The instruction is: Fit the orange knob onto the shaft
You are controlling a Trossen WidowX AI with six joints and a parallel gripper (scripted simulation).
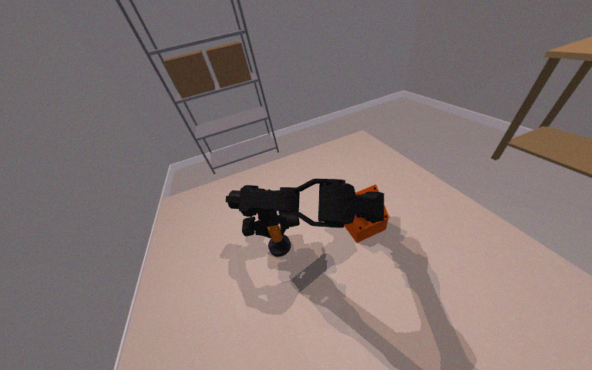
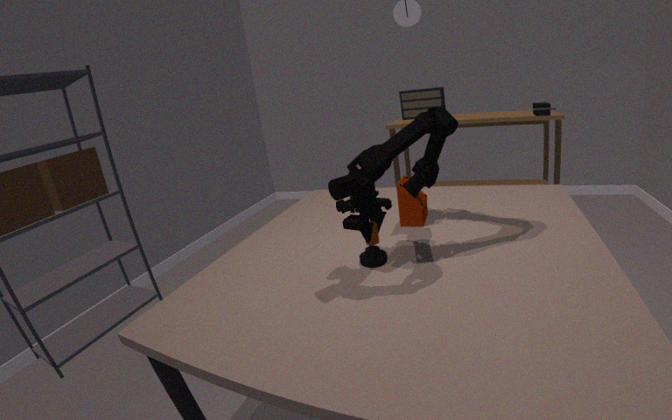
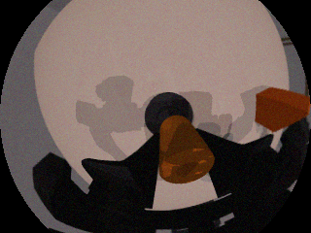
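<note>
The dark round pedestal lies 4 cm below my gripper tip. Round my gripper tip: orange knob: 2 cm above.
</note>
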